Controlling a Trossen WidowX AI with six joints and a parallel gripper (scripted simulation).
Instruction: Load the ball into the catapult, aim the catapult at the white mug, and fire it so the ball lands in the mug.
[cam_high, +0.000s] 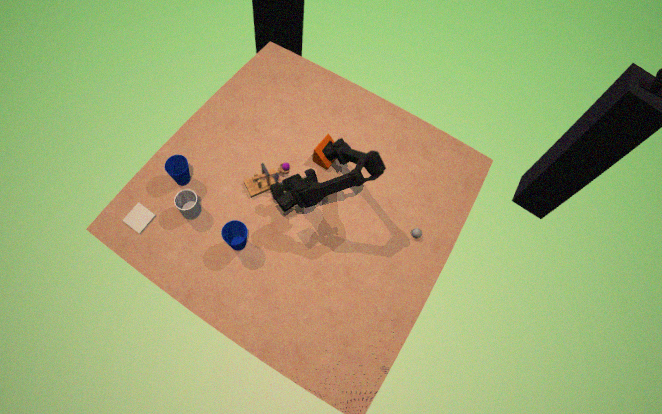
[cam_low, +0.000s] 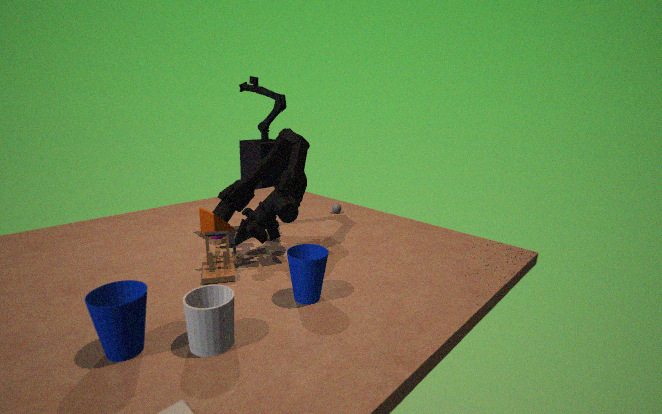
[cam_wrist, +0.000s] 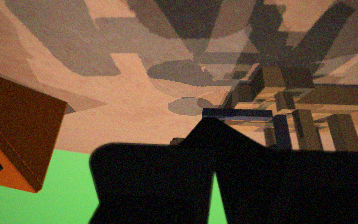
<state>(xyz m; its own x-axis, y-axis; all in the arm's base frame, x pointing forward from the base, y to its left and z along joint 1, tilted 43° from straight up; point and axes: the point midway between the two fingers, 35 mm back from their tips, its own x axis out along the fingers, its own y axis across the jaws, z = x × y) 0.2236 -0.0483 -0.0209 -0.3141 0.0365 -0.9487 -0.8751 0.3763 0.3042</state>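
The wooden catapult is 50 mm to the right of my gripper tip, 30 mm ahead of it and 10 mm above it. Also, from my gripper tip: purple ball (40 mm behind, 30 mm to the right, 20 mm above); then white mug (320 mm ahead, 250 mm to the right, 10 mm below); then grey ball (560 mm to the left, 110 mm behind, 20 mm below).
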